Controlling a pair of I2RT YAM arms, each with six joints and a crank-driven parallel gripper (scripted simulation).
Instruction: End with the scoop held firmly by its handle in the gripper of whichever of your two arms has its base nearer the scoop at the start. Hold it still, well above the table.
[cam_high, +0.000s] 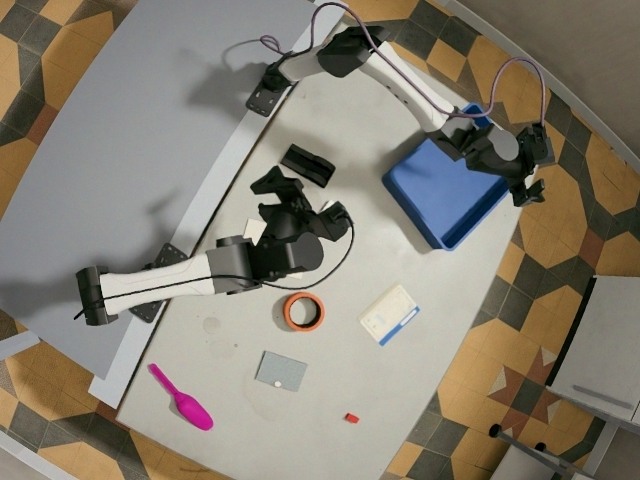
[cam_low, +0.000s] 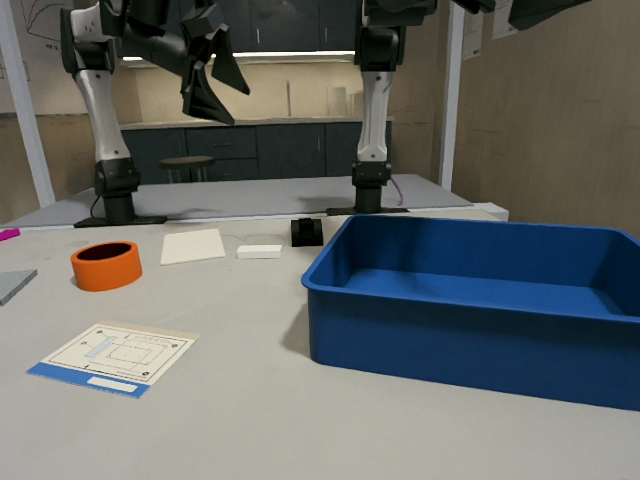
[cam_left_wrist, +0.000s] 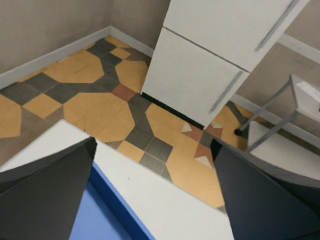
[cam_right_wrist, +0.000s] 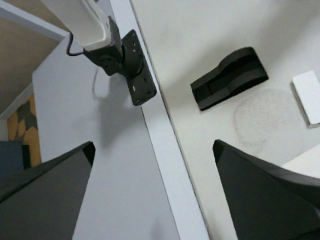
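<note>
My right gripper is now 20 mm short of the magenta scoop, 550 mm to the left of it and 220 mm above it. Also, from my right hand: black holder (30 mm ahead, 110 mm to the left, 230 mm below); then blue-edged card (390 mm ahead, 110 mm to the right, 240 mm below); then cream sheet (60 mm ahead, 100 mm to the right, 240 mm below).
</note>
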